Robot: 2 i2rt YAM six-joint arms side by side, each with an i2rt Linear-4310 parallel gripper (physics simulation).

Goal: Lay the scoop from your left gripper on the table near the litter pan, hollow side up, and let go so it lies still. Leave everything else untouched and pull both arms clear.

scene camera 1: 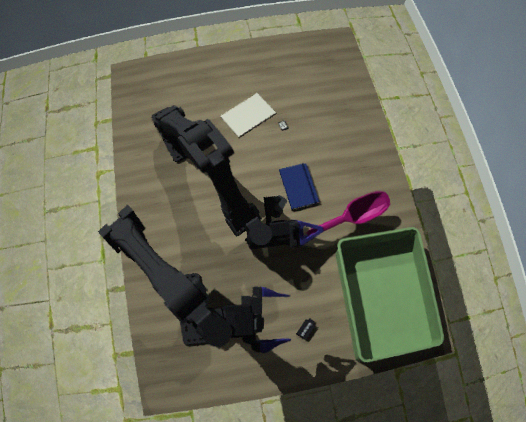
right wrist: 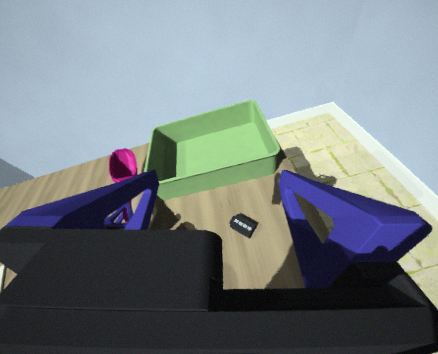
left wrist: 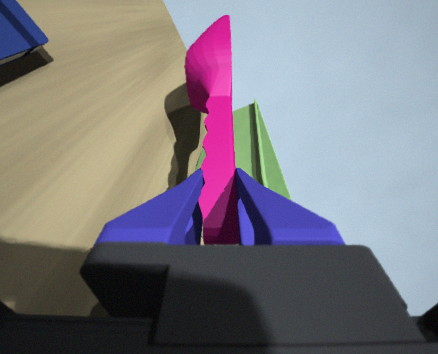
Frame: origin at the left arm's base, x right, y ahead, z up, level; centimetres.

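Where they show: left gripper, between the fingertips: (scene camera 1: 322,229) (right wrist: 128,205) (left wrist: 219,176); right gripper, between the fingertips: (scene camera 1: 289,317) (right wrist: 218,176); left arm's base, origin of its link: (scene camera 1: 172,134).
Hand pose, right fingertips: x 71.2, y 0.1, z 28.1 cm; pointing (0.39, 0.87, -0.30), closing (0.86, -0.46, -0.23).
Each offset is from my right fingertips to the top centre of the thing. Level surfaces: height alone.
The pink scoop {dx -19.1, dy +31.5, dz -18.7 cm} (scene camera 1: 367,207) (left wrist: 218,135) (right wrist: 122,165) has its handle in my left gripper (scene camera 1: 316,231) (left wrist: 219,176). The gripper is shut on the handle. In scene camera 1 the scoop points to the right, just above the top edge of the litter pan, its hollow facing up. Its shadow lies apart from it on the table, so it is held above the table. The green litter pan {dx +6.1, dy +29.5, dz -19.7 cm} (scene camera 1: 352,305) (left wrist: 274,155) (right wrist: 220,172) stands at the right in scene camera 1. My right gripper (scene camera 1: 290,318) (right wrist: 218,176) is open and empty, to the left of the pan.
A blue notebook {dx -35.6, dy +25.5, dz -27.0 cm} (scene camera 1: 298,186) (left wrist: 15,30) lies above the left gripper in scene camera 1. A white sheet {dx -65.4, dy +24.5, dz -27.6 cm} (scene camera 1: 248,115) and a small pale square item {dx -56.3, dy +32.3, dz -27.9 cm} (scene camera 1: 283,125) lie farther up the wooden table {dz -28.1 cm} (scene camera 1: 165,80). A small black block {dx +2.1, dy +5.9, dz -26.6 cm} (scene camera 1: 307,330) (right wrist: 244,225) lies between the right gripper and the pan.
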